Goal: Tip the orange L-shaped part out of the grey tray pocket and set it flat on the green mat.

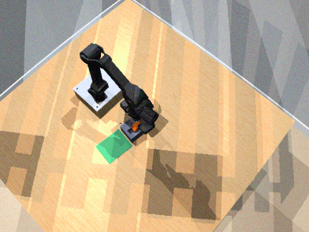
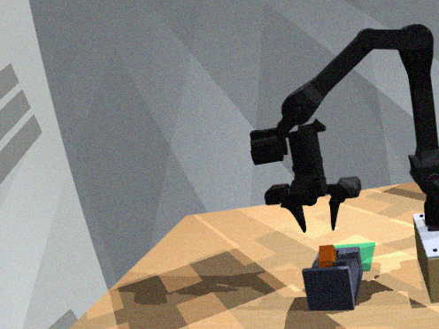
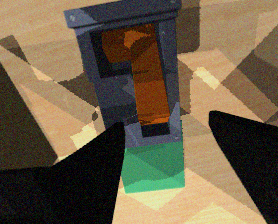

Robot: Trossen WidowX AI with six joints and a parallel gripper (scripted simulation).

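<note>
Now: the orange L-shaped part 10 cm below my gripper tip, 3 cm to the left of it and 2 cm behind it. Also, from my gripper tip: green mat: 15 cm to the right, 15 cm below, 1 cm behind.
</note>
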